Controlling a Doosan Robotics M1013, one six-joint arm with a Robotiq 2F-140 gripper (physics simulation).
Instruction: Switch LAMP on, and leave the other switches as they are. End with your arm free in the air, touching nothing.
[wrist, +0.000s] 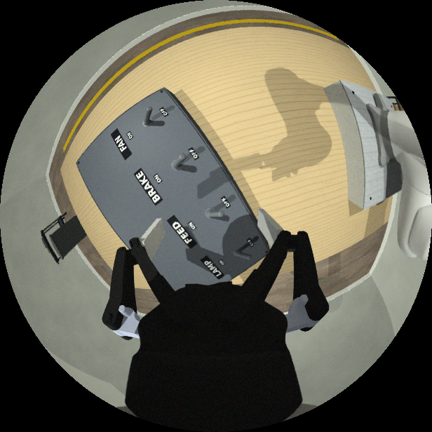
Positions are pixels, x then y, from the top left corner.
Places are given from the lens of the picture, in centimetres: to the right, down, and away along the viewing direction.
gripper (209, 222): -1, 1, 20
dark grey switch panel (128, 169): -18, -9, 23
